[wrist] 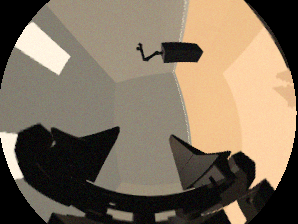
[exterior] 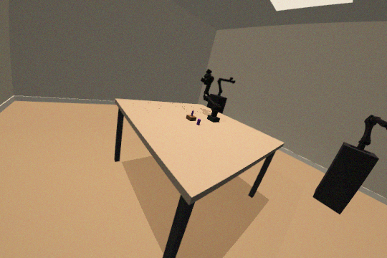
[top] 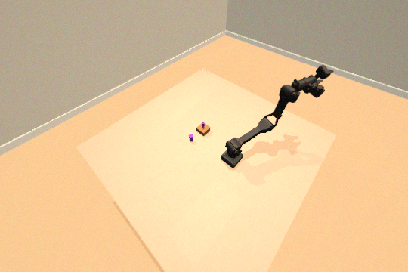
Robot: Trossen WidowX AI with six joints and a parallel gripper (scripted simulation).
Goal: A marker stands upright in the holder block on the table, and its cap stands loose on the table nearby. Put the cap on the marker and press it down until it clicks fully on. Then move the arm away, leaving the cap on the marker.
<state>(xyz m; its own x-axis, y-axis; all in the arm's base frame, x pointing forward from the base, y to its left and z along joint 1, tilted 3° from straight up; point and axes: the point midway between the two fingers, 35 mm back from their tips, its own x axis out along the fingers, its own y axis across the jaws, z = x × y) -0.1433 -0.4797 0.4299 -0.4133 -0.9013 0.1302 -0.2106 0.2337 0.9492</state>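
Now: gripper tip 610 mm to the right of the purple cap, 470 mm short of it and 440 mm above it. From my gripper tip the other things lie so: holder block (490 mm to the left, 470 mm ahead, 450 mm below); then purple marker (490 mm to the left, 470 mm ahead, 390 mm below).
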